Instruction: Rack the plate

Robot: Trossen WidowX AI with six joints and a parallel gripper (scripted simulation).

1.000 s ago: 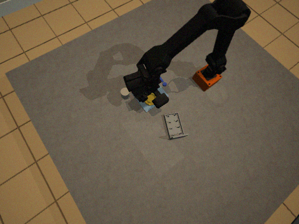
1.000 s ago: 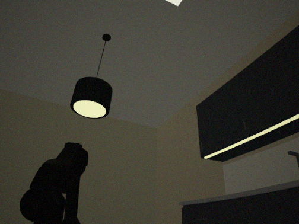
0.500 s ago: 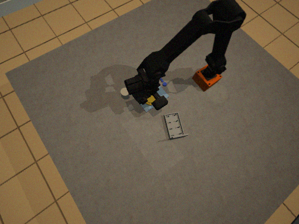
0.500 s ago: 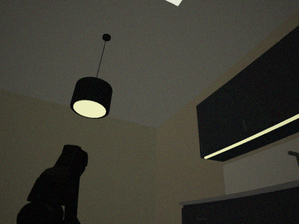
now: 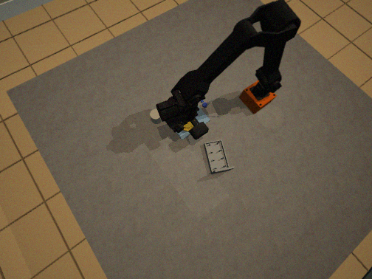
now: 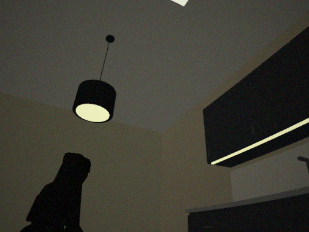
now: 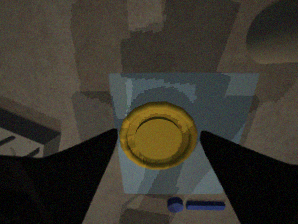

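My gripper tip is 1 cm below the yellow plate. From my gripper tip the other things lie so: blue utensil (11 cm behind, 7 cm to the right, 1 cm below); then blue mat (2 cm behind, 2 cm to the right, 1 cm below); then white cup (10 cm ahead, 8 cm to the right, 1 cm above).
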